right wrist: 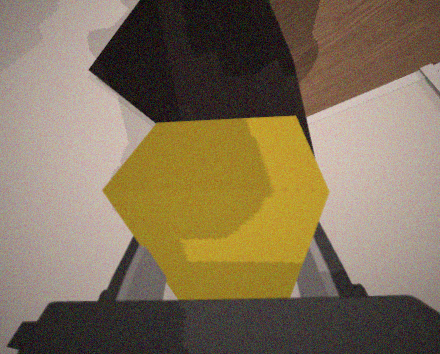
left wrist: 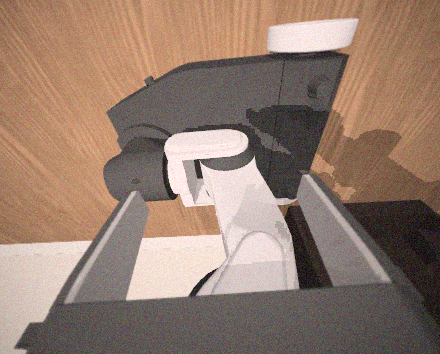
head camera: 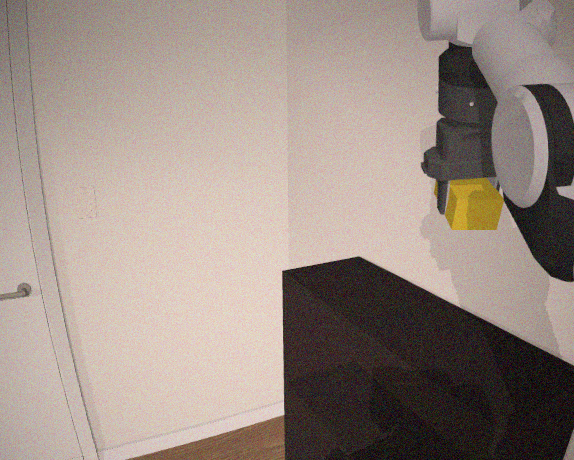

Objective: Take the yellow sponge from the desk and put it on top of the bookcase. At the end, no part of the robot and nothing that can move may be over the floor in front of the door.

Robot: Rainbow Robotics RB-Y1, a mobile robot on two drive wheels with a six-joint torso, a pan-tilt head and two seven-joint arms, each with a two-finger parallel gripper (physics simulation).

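Frame: origin at the robot's base, x back, y right, z up, level; metres.
Seen in the pictures: left gripper, fingertip midpoint: (left wrist: 219, 193); right gripper, fingertip midpoint: (head camera: 466, 209).
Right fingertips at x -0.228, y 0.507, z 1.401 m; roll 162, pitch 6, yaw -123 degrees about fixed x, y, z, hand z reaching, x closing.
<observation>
Offsets run from my right fingertips to a thing's top centre. "pt": to the spot under its first point. Level surfaces: height alone.
The yellow sponge {dy -0.003, dx +0.000, dz +0.055 m} (head camera: 475, 205) (right wrist: 215, 190) is a block held in the air. My right gripper (head camera: 470, 204) (right wrist: 227, 235) points down and is shut on it; one fingertip is hidden in the head view. The dark bookcase (head camera: 360, 287) (right wrist: 200, 85) stands below the sponge's level, with a visible gap under the sponge in the head view. Whether the sponge is directly over its top, I cannot tell. My left gripper (left wrist: 219, 193) is open, with nothing between its fingers. The desk cannot be made out in these views.
The white door (head camera: 12, 375) with its handle {pt dy -0.740, dx -1.275, dz -0.477 m} (head camera: 17, 291) is at the left of the head view. Wood floor {dz -1.401 m} (head camera: 240, 435) shows beside the bookcase. The left wrist view shows my dark base (left wrist: 220, 90) and a dark furniture piece {pt dy +0.187, dx -0.575, dz -1.301 m} (left wrist: 400, 225) at lower right.
</observation>
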